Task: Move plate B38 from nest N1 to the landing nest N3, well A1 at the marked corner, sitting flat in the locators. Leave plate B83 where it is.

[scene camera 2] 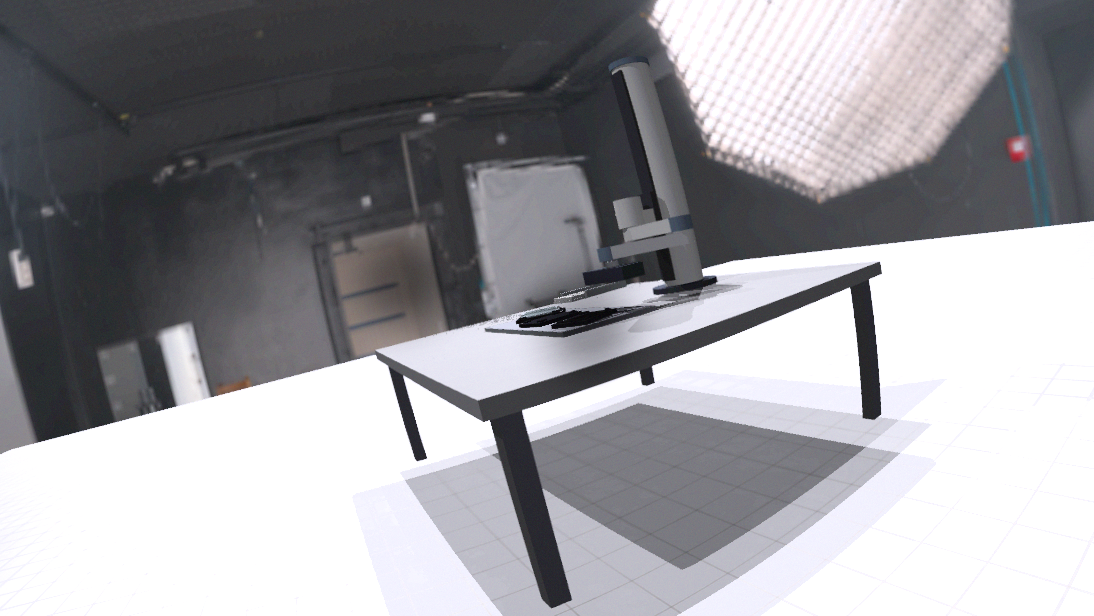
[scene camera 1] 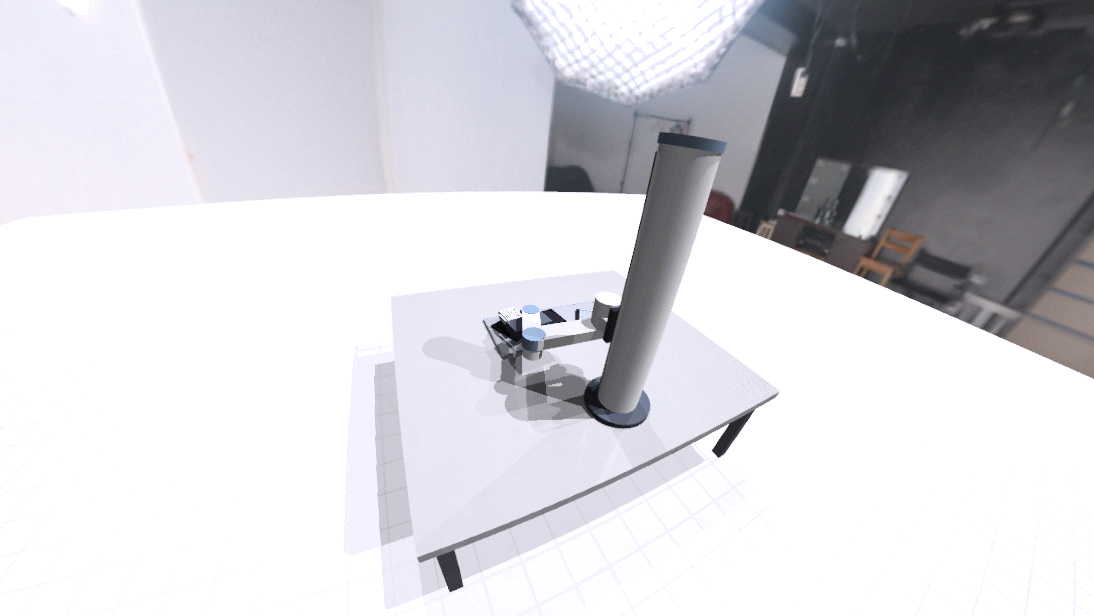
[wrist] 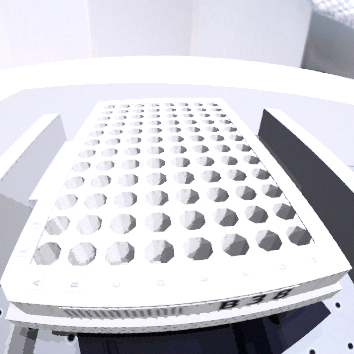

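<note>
Plate B38 [wrist: 172, 280] [scene camera 2: 587, 293] is a white plate with many wells. It fills the wrist view, its B38 label and barcode on the near edge, A at left and H at right. My gripper [wrist: 163, 124] is shut on it, one finger along each long side. The plate looks level and is held above the deck [scene camera 2: 528, 332], with a gap below it. A pale bluish plate [scene camera 2: 542, 312] lies low on the deck; its label is too small to read, so I cannot tell whether it is B83. The nest labels and marked corner cannot be made out.
Black nests [scene camera 2: 585, 317] [scene camera 1: 552, 316] stand on the deck beyond the arm in scene camera 1. The arm's tall column [scene camera 1: 662, 283] [scene camera 2: 672, 168] rises from a dark round base [scene camera 1: 617, 417] on the table [scene camera 1: 489, 474]. In the wrist view, a dark area and dotted deck show below the plate.
</note>
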